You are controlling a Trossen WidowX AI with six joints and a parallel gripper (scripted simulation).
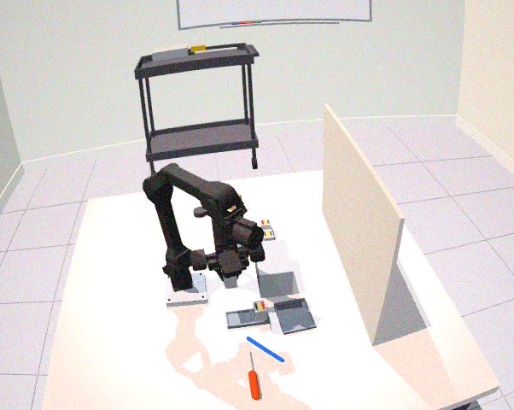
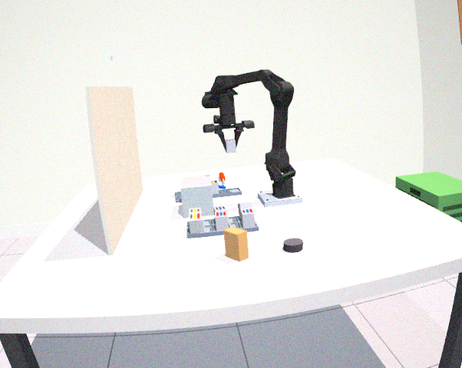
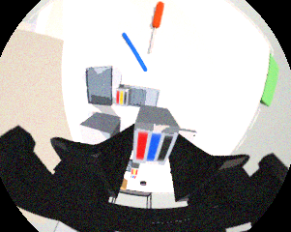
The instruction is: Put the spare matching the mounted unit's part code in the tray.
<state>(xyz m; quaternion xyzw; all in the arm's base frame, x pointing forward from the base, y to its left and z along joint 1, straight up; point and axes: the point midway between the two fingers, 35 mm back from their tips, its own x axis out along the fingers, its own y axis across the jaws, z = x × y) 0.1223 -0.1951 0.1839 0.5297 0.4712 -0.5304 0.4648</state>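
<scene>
My gripper tip is now 170 mm short of the grey tray, 50 mm to the left of it and 170 mm above it. Round my gripper tip: blue stick (40 mm ahead, 140 mm to the right, 160 mm below); then grey box-like unit (170 mm ahead, 140 mm to the left, 120 mm below); then rack (40 mm ahead, 10 mm to the right, 160 mm below).
</scene>
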